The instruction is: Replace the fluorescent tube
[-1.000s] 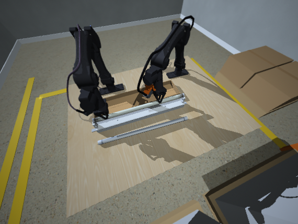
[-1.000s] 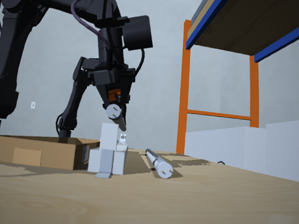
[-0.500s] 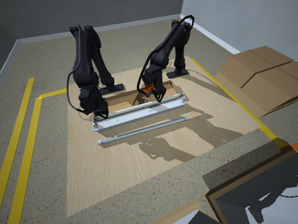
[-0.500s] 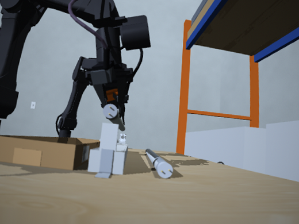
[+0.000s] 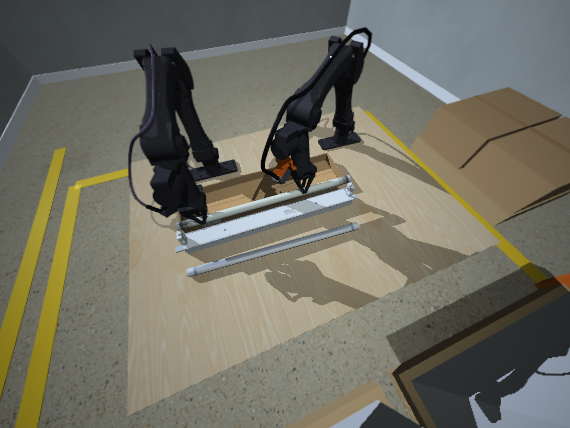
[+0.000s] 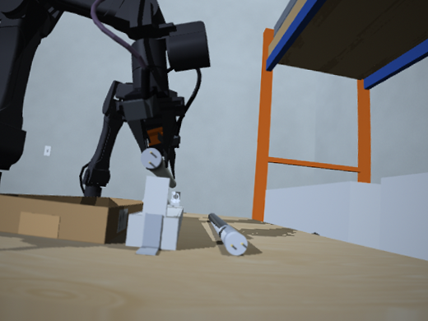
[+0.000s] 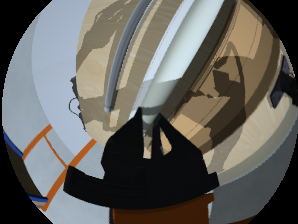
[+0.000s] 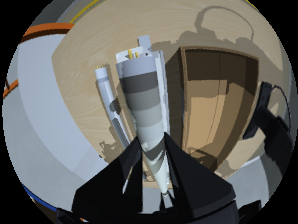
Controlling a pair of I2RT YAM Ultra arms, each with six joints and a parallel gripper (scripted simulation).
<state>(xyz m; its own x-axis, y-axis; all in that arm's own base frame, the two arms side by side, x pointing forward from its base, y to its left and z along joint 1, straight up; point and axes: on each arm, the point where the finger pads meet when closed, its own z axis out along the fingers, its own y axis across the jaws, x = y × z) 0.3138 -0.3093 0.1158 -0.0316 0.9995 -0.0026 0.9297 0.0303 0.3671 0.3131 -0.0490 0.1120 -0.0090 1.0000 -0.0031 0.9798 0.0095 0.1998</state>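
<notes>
Right now my left hand is 12 cm to the left of the old fluorescent tube and 1 cm above it. Also, from my left hand: brown carton 12 cm behind, 12 cm to the right, 9 cm below; then white fixture 2 cm ahead, 12 cm to the right, 6 cm below; then LED tube 13 cm ahead, 13 cm to the right, 10 cm below.
</notes>
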